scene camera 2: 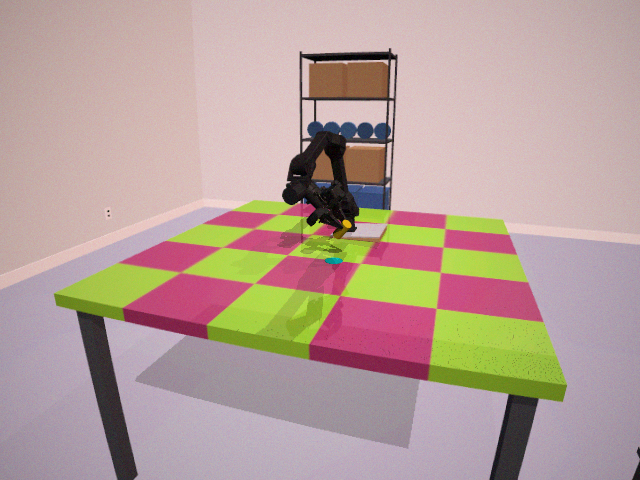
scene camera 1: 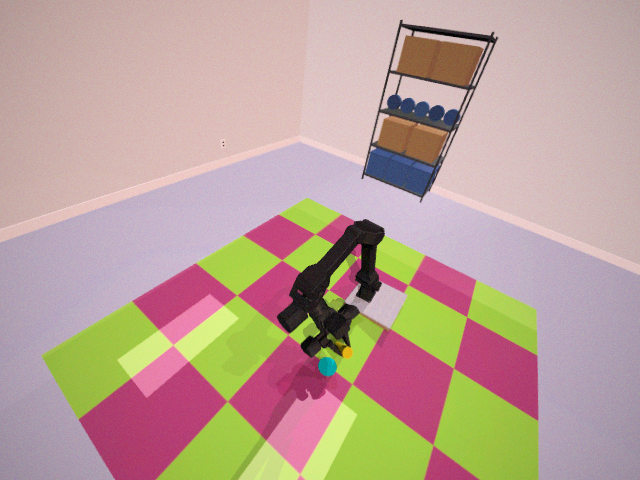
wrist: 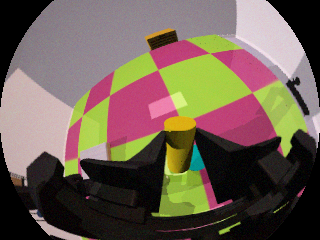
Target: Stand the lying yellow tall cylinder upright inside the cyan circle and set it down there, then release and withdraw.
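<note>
There is a yellow tall cylinder here, and it is my gripper that carries it. I can see my gripper in the wrist view, and scene camera 2 shows the gripper too.
</note>
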